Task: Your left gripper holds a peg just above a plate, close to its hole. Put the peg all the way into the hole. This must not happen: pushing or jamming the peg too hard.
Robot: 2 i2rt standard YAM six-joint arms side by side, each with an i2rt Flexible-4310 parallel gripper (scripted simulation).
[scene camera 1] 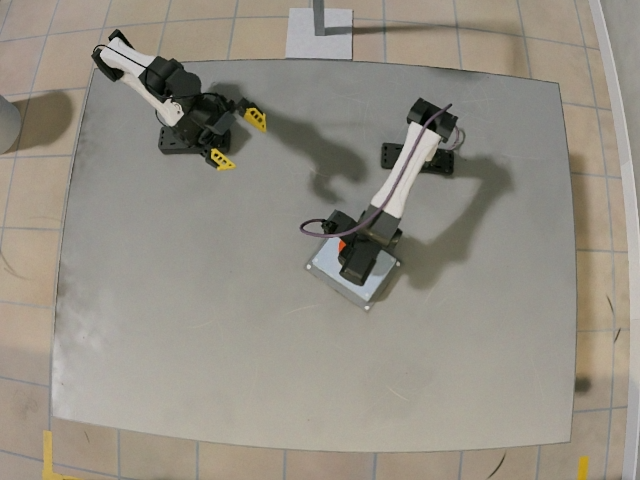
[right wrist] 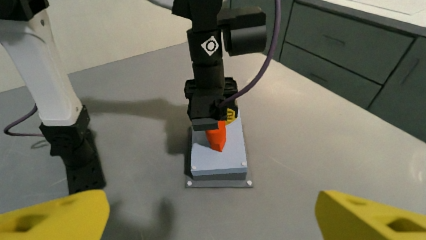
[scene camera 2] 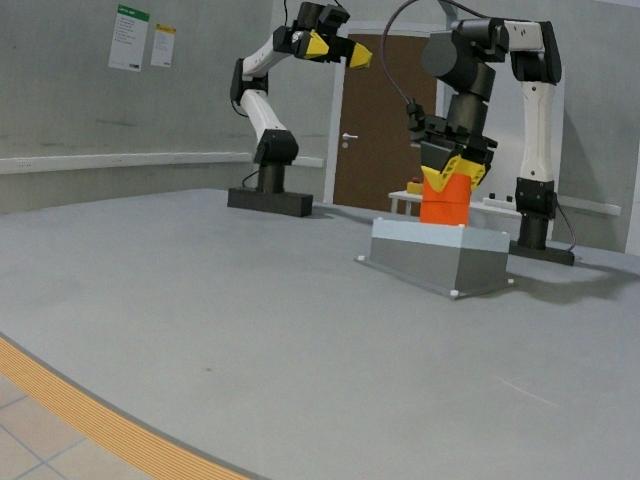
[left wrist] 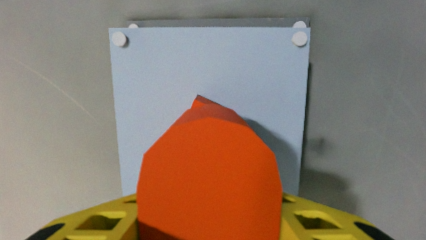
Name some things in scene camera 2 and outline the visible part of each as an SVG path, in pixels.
My left gripper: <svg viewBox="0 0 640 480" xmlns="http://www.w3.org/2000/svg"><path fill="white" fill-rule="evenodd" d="M473 98L452 94L446 120L426 116L425 123L435 128L434 130L430 128L425 129L424 141L420 143L421 166L430 186L436 192L442 192L452 173L460 173L472 177L471 191L473 191L480 185L491 169L490 163L492 162L494 152L487 148L497 149L498 142L482 135L489 106Z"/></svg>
My right gripper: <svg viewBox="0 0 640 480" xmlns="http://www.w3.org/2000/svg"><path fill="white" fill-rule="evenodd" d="M294 54L295 58L324 63L325 60L326 63L330 63L330 61L341 63L340 58L343 56L347 57L345 66L358 70L368 68L372 57L371 51L361 42L332 34L327 36L321 35L321 32L314 33L305 30L303 31L302 38L299 39Z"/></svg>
An orange peg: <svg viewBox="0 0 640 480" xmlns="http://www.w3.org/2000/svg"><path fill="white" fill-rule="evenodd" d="M472 177L452 173L444 189L439 193L432 189L424 174L420 223L450 226L465 224L465 227L467 227Z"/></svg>
